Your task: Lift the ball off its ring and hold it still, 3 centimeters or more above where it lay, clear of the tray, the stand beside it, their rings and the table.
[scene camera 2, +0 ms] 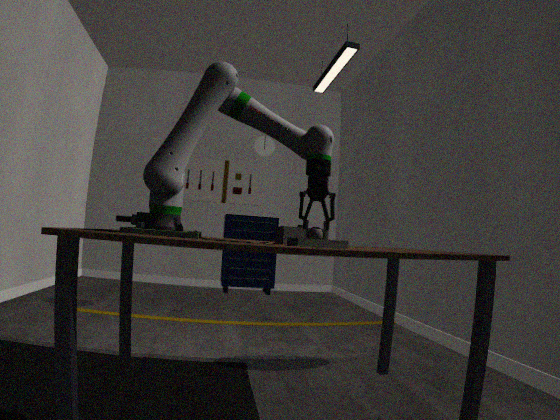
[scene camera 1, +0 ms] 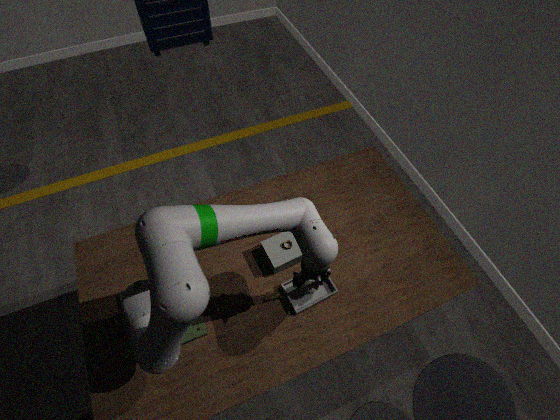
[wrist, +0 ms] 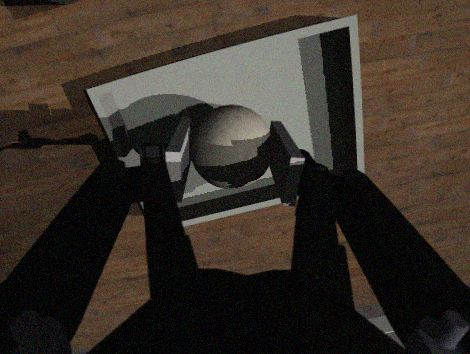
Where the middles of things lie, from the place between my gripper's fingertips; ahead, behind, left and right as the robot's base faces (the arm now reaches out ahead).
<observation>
Now: hand 10 mm short of the shallow grey tray [scene camera 1: 299, 301] and 10 mm above it. Also, from my hand: box-shaped stand [scene camera 1: 281, 251]: 180 mm to the left, 20 mm above; then pale ball [wrist: 231, 147]: 20 mm above.
</observation>
